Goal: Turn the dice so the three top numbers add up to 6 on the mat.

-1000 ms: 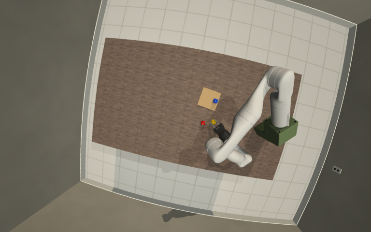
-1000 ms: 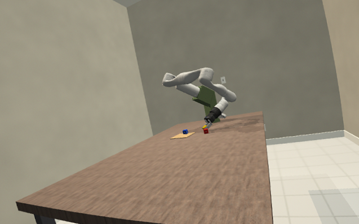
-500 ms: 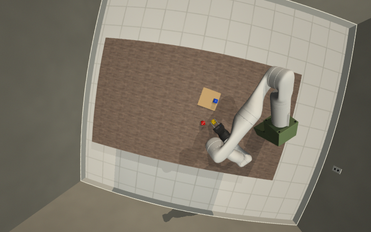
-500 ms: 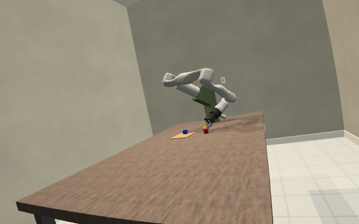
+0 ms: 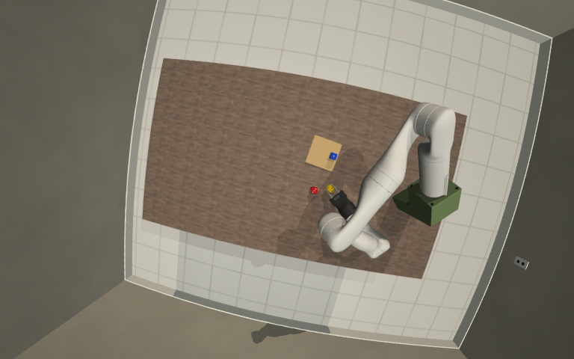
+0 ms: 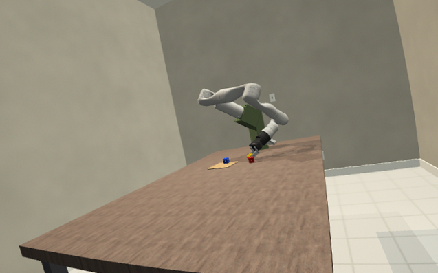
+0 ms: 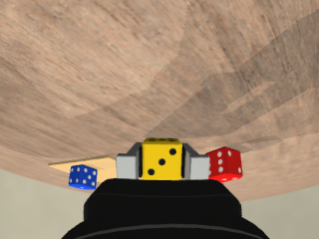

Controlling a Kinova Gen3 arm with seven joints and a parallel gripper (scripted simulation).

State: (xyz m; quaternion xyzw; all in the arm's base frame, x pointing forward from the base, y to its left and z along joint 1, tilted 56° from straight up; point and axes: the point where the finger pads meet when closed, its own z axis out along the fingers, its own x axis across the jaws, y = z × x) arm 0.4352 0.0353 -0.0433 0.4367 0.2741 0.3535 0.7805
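Now: hand 80 mm short of the red die, 10 mm to the right of it and 10 mm above it. From my hand the other things lie so: yellow die: right at my hand; blue die: 160 mm to the right, 10 mm behind; tan mat: 170 mm to the right, 40 mm ahead, 20 mm below.
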